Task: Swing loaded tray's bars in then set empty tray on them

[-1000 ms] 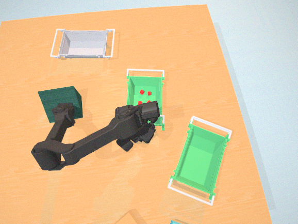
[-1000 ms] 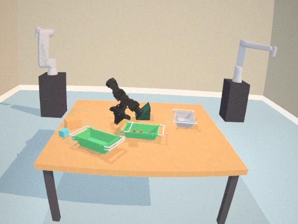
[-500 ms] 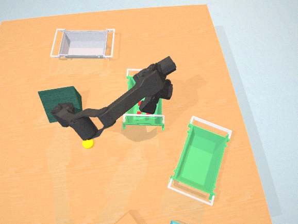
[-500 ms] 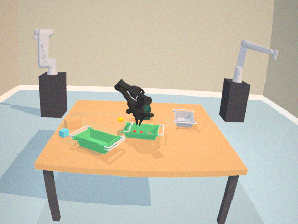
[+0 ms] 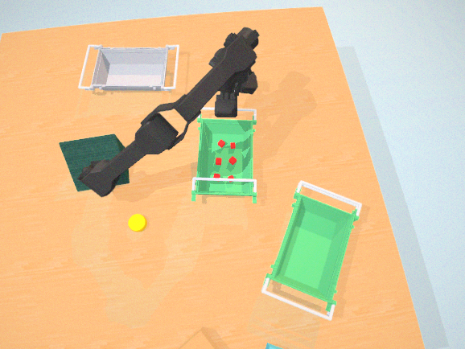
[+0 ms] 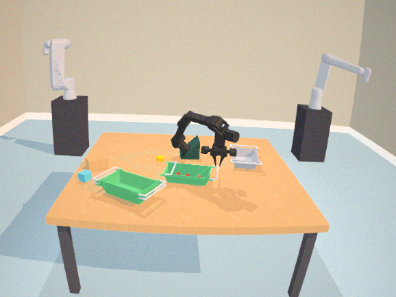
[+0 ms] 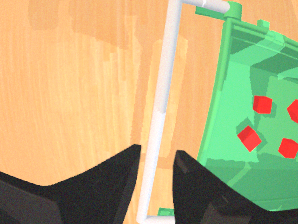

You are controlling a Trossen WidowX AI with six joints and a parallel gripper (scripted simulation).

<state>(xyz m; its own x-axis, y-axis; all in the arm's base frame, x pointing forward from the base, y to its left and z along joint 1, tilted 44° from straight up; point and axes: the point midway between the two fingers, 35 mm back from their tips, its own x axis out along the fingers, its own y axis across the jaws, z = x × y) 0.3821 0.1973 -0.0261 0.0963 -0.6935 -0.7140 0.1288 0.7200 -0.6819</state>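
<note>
My gripper tip is 31 cm past the grey tray, 21 cm to the right of it and 5 cm above it. From my gripper tip the other things lie so: yellow disc 32 cm to the right, 30 cm behind, 9 cm below; then tan box 69 cm to the right, 13 cm behind, 7 cm below; then cyan cube 72 cm to the right, 7 cm below, 5 cm ahead.
</note>
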